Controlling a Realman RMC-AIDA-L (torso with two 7-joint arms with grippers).
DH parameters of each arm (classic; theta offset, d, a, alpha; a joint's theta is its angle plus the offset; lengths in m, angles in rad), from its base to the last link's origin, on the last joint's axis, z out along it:
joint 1: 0 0.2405 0 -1.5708
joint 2: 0 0 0 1.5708
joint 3: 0 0.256 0 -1.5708
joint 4: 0 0 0 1.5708
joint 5: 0 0.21 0 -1.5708
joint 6: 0 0 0 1.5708
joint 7: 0 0.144 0 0
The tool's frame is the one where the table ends.
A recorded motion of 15 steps. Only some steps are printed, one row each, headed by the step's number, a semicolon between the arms.
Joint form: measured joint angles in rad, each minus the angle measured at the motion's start. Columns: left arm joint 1, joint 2, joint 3, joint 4, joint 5, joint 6, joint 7; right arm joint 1, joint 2, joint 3, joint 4, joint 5, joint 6, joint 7.
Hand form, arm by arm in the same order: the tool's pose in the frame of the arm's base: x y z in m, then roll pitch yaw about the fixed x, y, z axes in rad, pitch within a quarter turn. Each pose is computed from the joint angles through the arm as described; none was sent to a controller.
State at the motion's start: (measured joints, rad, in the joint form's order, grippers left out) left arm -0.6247 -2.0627 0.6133 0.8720 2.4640 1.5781 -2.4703; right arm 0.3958 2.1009 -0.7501 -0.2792 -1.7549 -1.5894 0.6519
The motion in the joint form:
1: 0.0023 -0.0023 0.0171 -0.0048 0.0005 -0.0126 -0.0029; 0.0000 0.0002 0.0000 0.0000 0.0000 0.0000 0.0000
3: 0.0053 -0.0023 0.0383 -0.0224 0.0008 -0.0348 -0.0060; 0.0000 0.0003 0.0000 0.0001 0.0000 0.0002 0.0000
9: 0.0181 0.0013 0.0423 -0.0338 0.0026 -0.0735 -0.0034; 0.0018 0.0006 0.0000 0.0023 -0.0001 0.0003 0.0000
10: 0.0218 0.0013 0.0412 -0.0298 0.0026 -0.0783 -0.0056; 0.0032 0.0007 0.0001 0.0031 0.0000 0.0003 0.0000
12: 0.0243 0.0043 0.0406 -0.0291 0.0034 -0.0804 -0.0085; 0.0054 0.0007 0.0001 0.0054 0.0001 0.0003 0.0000
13: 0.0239 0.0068 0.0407 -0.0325 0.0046 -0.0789 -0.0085; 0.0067 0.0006 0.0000 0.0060 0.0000 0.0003 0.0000
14: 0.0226 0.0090 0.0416 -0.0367 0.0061 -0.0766 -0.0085; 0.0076 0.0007 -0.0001 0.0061 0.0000 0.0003 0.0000
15: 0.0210 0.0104 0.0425 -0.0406 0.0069 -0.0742 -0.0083; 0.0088 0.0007 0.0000 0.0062 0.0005 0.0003 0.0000
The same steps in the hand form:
1: -0.2760 0.3517 0.0296 -3.0770 -0.2601 1.3483; 0.2857 0.2551 -0.0566 -2.7412 0.6925 -0.0243
3: -0.2786 0.3511 0.0246 -3.0674 -0.2502 1.3534; 0.2857 0.2551 -0.0567 -2.7413 0.6925 -0.0246
9: -0.2870 0.3512 0.0248 -3.0431 -0.2708 1.3657; 0.2852 0.2553 -0.0571 -2.7433 0.6938 -0.0254
10: -0.2884 0.3512 0.0259 -3.0385 -0.2780 1.3690; 0.2848 0.2555 -0.0573 -2.7437 0.6944 -0.0248
12: -0.2900 0.3512 0.0275 -3.0342 -0.2815 1.3734; 0.2843 0.2558 -0.0576 -2.7455 0.6956 -0.0251
13: -0.2906 0.3509 0.0278 -3.0340 -0.2785 1.3748; 0.2840 0.2561 -0.0577 -2.7461 0.6958 -0.0245
14: -0.2908 0.3507 0.0277 -3.0345 -0.2735 1.3756; 0.2837 0.2563 -0.0577 -2.7464 0.6959 -0.0238
15: -0.2907 0.3505 0.0273 -3.0362 -0.2687 1.3760; 0.2834 0.2567 -0.0577 -2.7458 0.6963 -0.0225

